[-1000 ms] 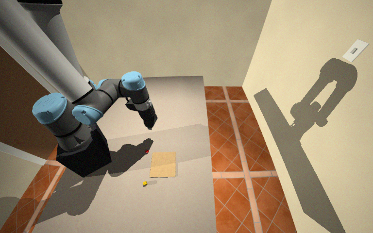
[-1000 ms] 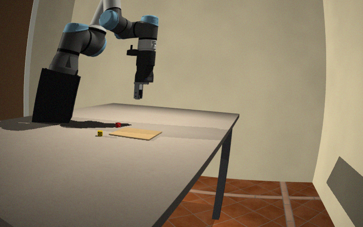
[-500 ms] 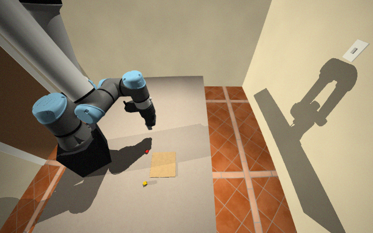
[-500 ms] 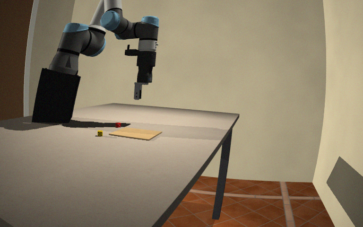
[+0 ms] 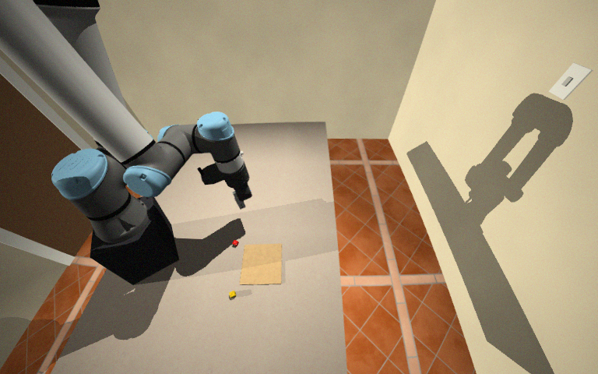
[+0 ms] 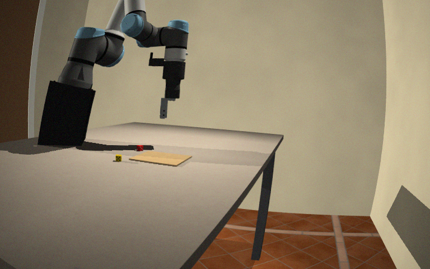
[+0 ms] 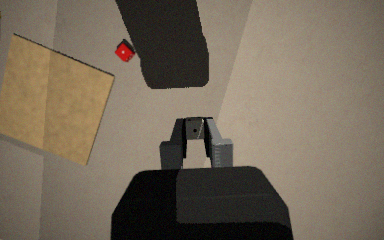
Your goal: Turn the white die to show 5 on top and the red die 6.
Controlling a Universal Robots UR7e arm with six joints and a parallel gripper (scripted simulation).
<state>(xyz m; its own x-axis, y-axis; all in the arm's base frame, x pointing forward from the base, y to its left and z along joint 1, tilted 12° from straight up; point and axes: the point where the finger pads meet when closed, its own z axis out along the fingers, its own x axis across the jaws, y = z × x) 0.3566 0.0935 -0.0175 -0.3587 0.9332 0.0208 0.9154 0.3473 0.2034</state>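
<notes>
My hand is 40 mm past the red die, 110 mm to the left of it and 110 mm above it. Also, from my hand: white die: 10 mm below; then yellow die: 40 mm behind, 280 mm to the right, 110 mm below; then tan mat: 60 mm ahead, 190 mm to the right, 110 mm below.
</notes>
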